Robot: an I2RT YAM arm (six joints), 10 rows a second.
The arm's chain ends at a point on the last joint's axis. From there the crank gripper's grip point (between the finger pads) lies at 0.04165 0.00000 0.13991 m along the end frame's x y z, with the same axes.
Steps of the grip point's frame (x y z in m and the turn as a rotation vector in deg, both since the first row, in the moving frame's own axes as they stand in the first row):
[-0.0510, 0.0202, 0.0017, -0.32, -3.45, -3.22]
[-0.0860, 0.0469, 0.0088, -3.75, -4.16, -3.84]
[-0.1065, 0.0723, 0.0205, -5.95, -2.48, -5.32]
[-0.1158, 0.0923, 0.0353, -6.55, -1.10, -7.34]
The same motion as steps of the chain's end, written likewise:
[-0.0425, 0.0215, -0.0006, -0.32, -3.45, -3.22]
[-0.0760, 0.0401, 0.0064, -3.75, -4.16, -3.84]
[-0.1009, 0.0613, 0.0194, -5.95, -2.48, -5.32]
[-0.1138, 0.0815, 0.0351, -6.55, -1.10, -7.34]

